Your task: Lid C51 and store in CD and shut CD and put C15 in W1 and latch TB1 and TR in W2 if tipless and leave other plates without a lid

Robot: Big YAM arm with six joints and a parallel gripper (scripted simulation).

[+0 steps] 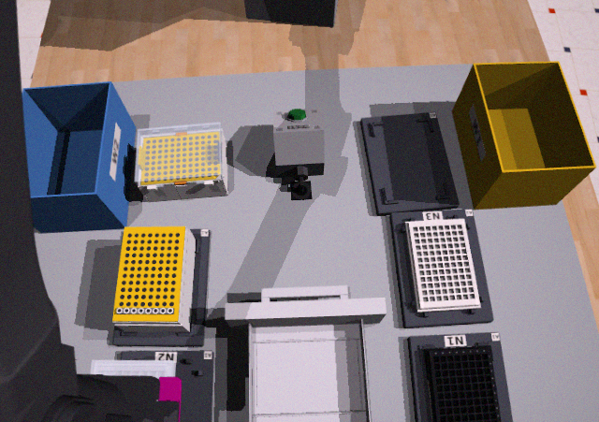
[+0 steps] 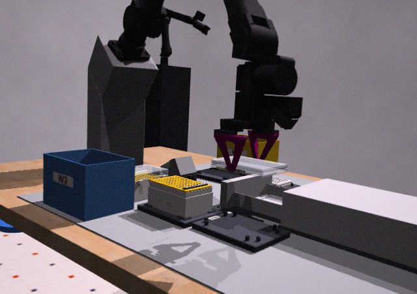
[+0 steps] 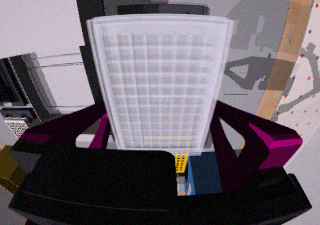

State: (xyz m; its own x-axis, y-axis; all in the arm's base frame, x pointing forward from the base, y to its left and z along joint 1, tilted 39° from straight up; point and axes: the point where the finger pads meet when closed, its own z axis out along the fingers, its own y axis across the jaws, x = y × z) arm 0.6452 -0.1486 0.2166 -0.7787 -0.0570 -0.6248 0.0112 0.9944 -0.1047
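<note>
My hand is 18 cm to the right of the cooler drawer, 12 cm above it and 1 cm past it. From my hand the other things lie so: clear plate: 1 cm ahead; then plate lid: 1 cm ahead, 1 cm above; then nest N2: 14 cm below.
</note>
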